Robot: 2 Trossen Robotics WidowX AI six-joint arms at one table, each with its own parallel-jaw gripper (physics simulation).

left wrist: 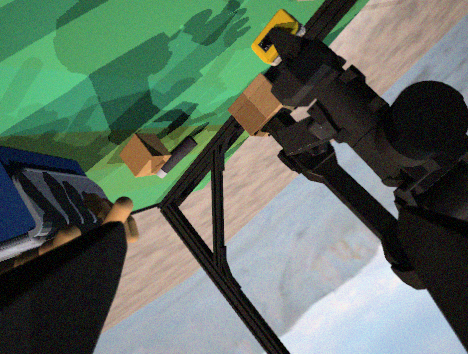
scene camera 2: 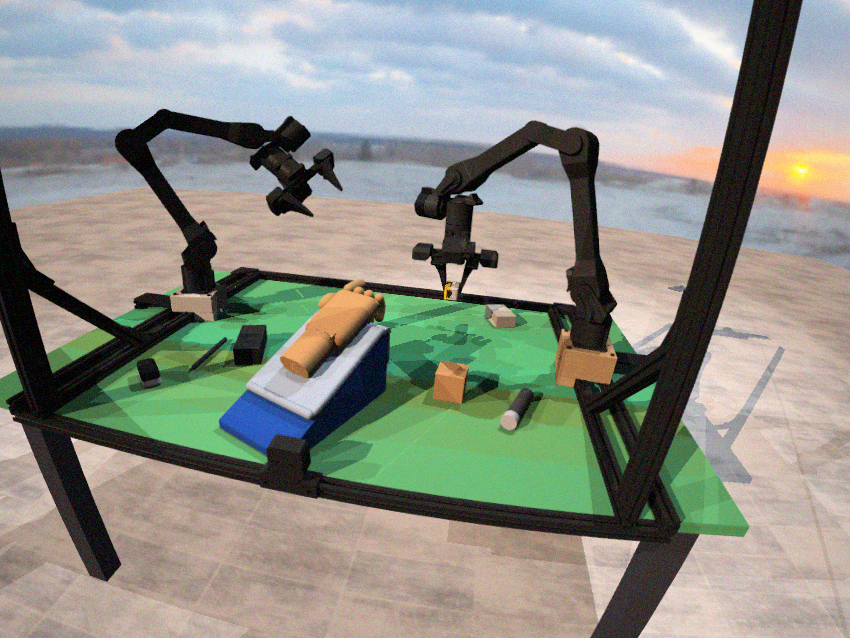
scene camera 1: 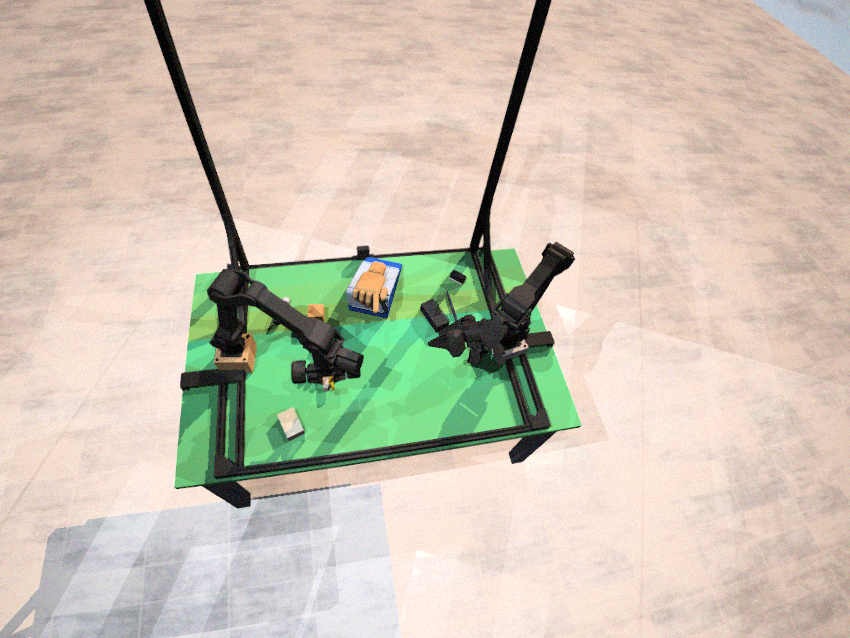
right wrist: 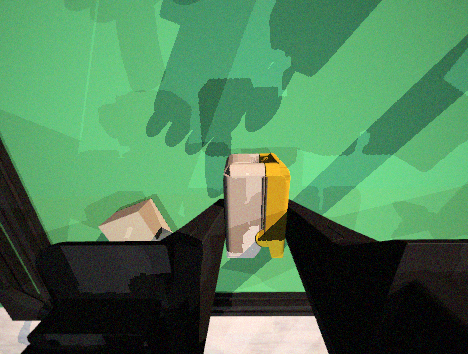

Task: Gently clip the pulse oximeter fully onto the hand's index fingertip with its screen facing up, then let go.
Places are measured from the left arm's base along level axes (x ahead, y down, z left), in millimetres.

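Where they show: left gripper, fingertip midpoint: (left wrist: 262, 227) (scene camera 2: 327, 202) (scene camera 1: 433, 338); right gripper, fingertip midpoint: (left wrist: 277, 35) (scene camera 2: 452, 291) (scene camera 1: 328, 382) (right wrist: 253, 205); left arm's base, origin of the base link: (scene camera 2: 198, 289) (scene camera 1: 508, 339); right arm's base, origin of the base link: (left wrist: 275, 120) (scene camera 2: 588, 342) (scene camera 1: 232, 347).
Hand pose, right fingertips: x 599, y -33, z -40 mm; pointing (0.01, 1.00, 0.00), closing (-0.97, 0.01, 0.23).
Each offset is from my right fingertips to the top centre of the thing. "pt": to the spot under its first point.
The pulse oximeter {dx -1, dy -20, dz -2 mm} (scene camera 1: 328, 383) (scene camera 2: 451, 290) (left wrist: 285, 18) (right wrist: 245, 210), pale and yellow, is held on edge above the table, its halves side by side; a dark patch shows on its yellow face in the left wrist view. My right gripper (scene camera 2: 453, 287) (right wrist: 253, 205) points down, shut on its two sides. The tan hand (scene camera 1: 372, 281) (scene camera 2: 343, 317) lies on a white-topped blue wedge {pt dx -321, dy +60, dz -411 mm} (scene camera 2: 264, 417), fingers towards the bottom of scene camera 1's picture, apart from the oximeter. Part of the hand shows in the left wrist view. My left gripper (scene camera 2: 326, 201) is open and empty, raised beyond the hand.
An orange cube {dx -34, dy +42, dz -284 mm} (scene camera 1: 315, 311) (scene camera 2: 451, 382) and a dark cylinder {dx +72, dy +65, dz -344 mm} (scene camera 2: 519, 405) lie right of the wedge in scene camera 2. A pale block {dx +137, dy +62, dz +57 mm} (scene camera 1: 290, 421) (scene camera 2: 502, 317) (right wrist: 132, 224) lies near the right gripper. A black box {dx -416, dy +57, dz -152 mm} (scene camera 2: 249, 344), a pen {dx -496, dy +83, dz -179 mm} (scene camera 2: 208, 353) and a small dark block {dx -567, dy +60, dz -280 mm} (scene camera 2: 148, 372) lie left.
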